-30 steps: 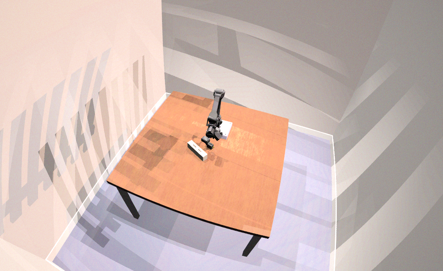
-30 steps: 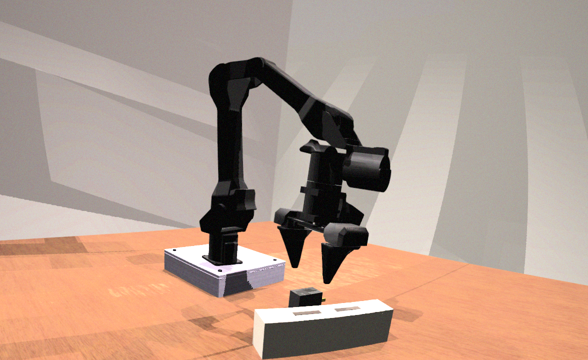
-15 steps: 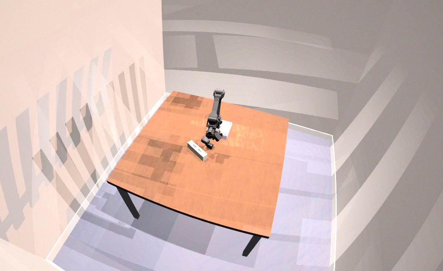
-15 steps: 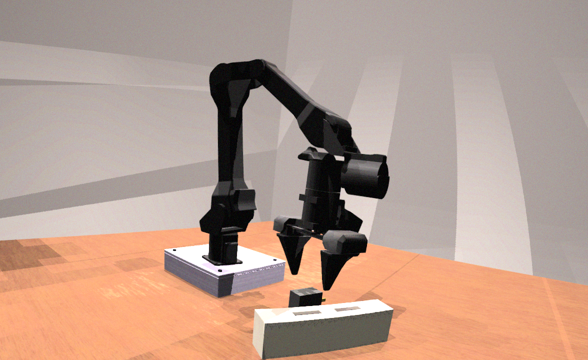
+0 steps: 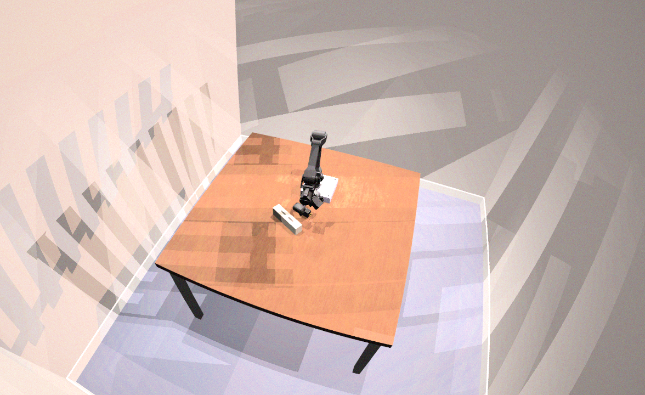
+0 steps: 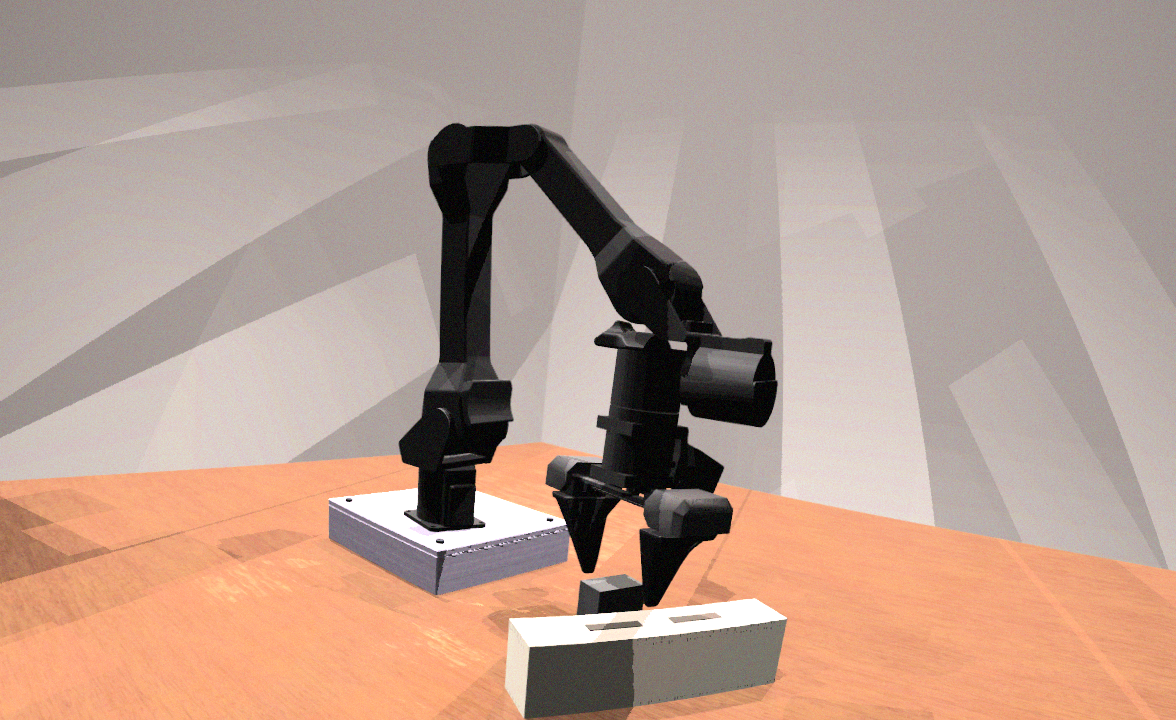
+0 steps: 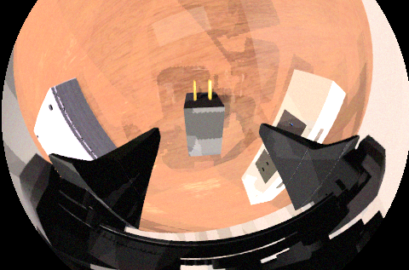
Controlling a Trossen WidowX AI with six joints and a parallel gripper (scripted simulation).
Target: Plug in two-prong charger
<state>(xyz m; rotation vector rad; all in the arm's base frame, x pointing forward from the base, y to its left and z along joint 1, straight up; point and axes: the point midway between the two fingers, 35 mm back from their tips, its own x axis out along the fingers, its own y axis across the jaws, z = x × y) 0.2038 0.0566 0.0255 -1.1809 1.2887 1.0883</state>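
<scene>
Now: gripper tip 20 mm to the right of the two-prong charger and 20 mm above it.
</scene>
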